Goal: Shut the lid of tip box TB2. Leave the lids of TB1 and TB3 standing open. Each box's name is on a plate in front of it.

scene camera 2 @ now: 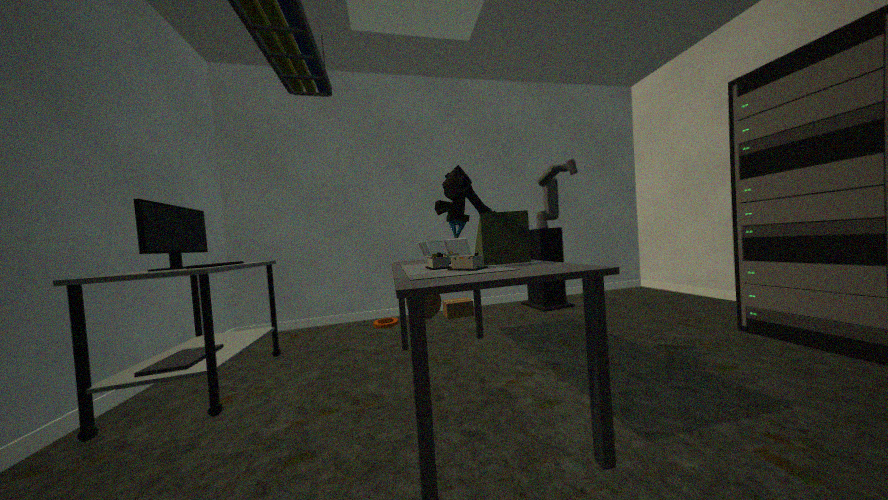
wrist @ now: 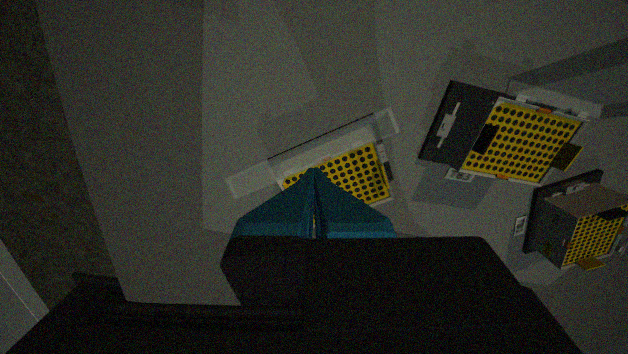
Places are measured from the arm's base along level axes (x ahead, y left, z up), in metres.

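Where they show: gripper, fingertip midpoint: (scene camera 2: 456,237) (wrist: 313,175); arm's base, origin of the base link: (scene camera 2: 496,232).
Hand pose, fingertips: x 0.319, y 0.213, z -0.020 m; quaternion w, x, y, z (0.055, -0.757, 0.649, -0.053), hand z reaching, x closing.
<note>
Things, the pixels of their top centre, and the offset from my fingertips. "spot": a spot on its surface instead. Level surfaces: height alone.
- box with a yellow rack, middle of its top: (wrist: 337,195) dz -0.074, dx -0.058, dy -0.037 m
- box's clear lid, surface spot: (wrist: 250,179) spot: dz -0.005, dx -0.012, dy +0.043 m
- small plate, surface spot: (wrist: 459,175) spot: dz -0.146, dx -0.041, dy -0.233 m
- third box, middle of its top: (wrist: 606,244) dz -0.074, dx -0.088, dy -0.460 m
- pale mat, its level: dz -0.146 m
- table, its level: dz -0.152 m
My gripper (scene camera 2: 456,235) (wrist: 313,175) is shut and empty, pointing down above the tip boxes. In the wrist view its blue fingertips cover part of a box with a yellow rack (wrist: 357,175); this box's clear lid (wrist: 250,179) is raised along the far side, its exact tilt unclear. Its name plate is hidden. To the right is another box (wrist: 525,142), its clear lid open, with a small plate (wrist: 459,175) too dark to read. A third box (wrist: 595,235) is at the right edge, its plate (wrist: 520,225) also unreadable. In the scene view, two boxes (scene camera 2: 436,261) (scene camera 2: 467,262) show raised clear lids.
The boxes stand on a pale mat (scene camera 2: 419,272) on the table (scene camera 2: 577,270). A tall green block (scene camera 2: 504,237) stands right of them, close to my arm. A second arm (scene camera 2: 549,198) is on a dark pedestal behind. A carton (scene camera 2: 458,308) lies on the floor beyond.
</note>
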